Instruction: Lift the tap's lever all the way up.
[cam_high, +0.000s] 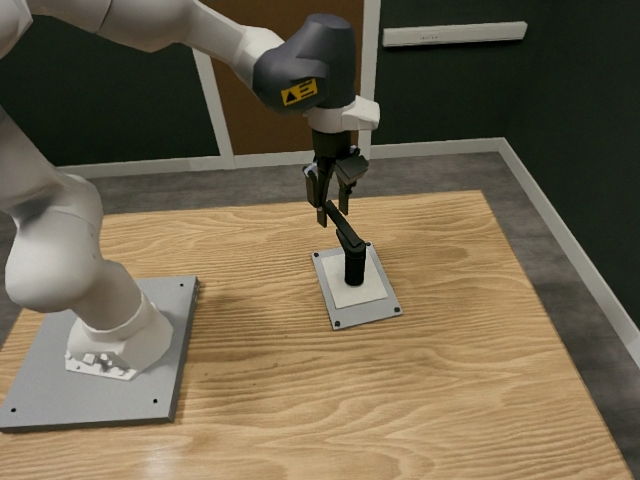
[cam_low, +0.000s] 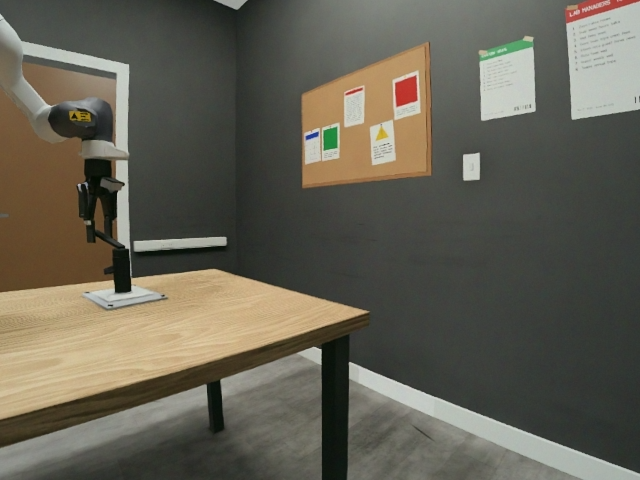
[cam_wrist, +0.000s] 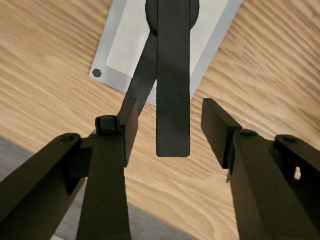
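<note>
Now: hand 2 cm short of the lever, 3 cm to the left of it and 2 cm above it. Also, from my hand: tap (3 cm ahead, 4 cm to the right, 8 cm below).
</note>
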